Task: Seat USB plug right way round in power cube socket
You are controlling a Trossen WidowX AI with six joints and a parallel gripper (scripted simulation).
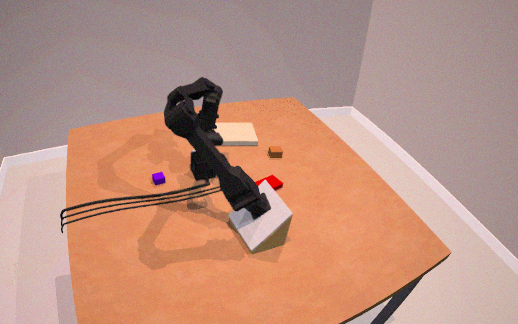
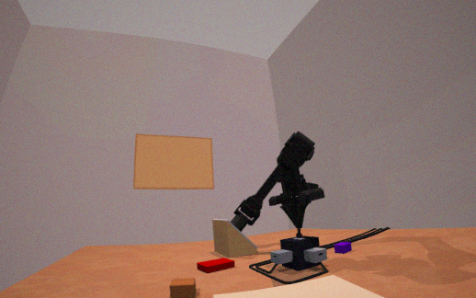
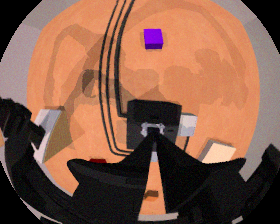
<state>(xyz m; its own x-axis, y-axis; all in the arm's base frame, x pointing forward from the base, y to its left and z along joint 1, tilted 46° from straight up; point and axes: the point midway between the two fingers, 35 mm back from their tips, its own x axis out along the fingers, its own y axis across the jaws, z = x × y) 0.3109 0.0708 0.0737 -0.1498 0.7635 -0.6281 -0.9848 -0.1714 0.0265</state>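
The USB plug lies 2 cm below my gripper tip. Also, from my gripper tip: USB socket: 4 cm below; then red block: 12 cm behind, 22 cm to the right, 10 cm below; then purple cube: 2 cm behind, 17 cm to the left, 9 cm below.
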